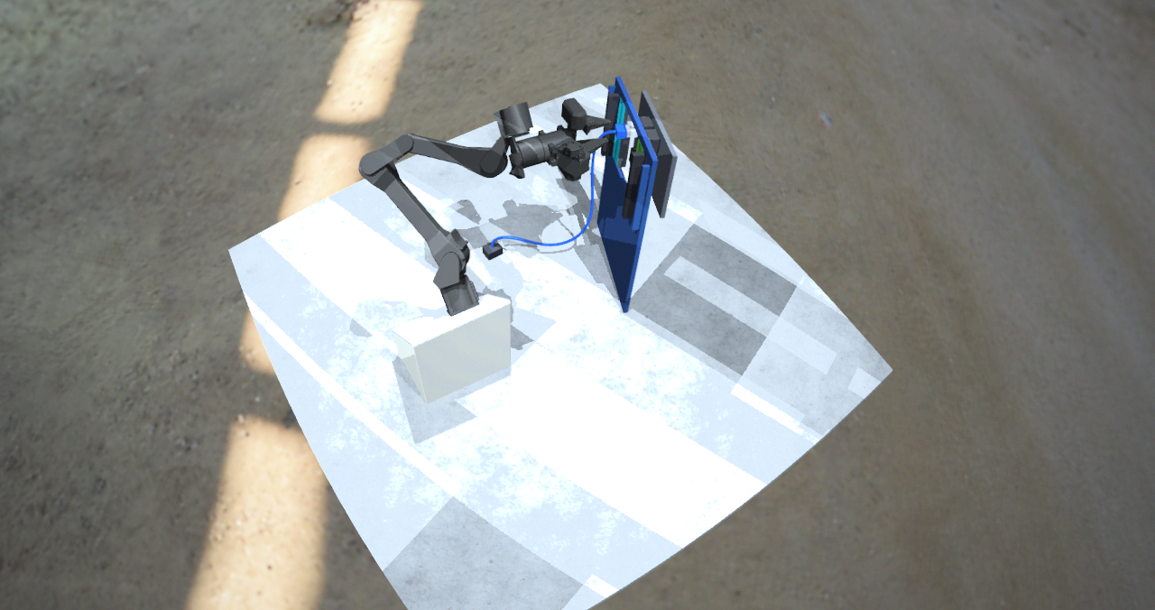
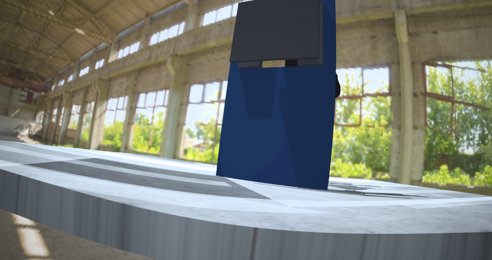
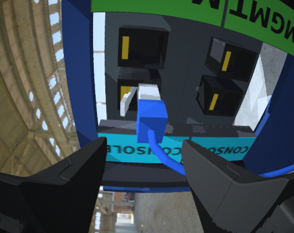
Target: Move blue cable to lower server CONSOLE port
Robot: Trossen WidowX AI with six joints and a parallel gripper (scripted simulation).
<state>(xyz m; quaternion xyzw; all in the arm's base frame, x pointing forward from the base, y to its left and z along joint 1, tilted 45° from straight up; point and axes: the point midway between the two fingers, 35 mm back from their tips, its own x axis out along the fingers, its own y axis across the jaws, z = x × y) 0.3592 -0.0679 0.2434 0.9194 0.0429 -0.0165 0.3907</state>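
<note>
Right now the blue cable plug is 5 cm ahead of my gripper tip and 1 cm to the right of it. Also, from my gripper tip: black block: 21 cm behind, 11 cm to the left, 40 cm below.
</note>
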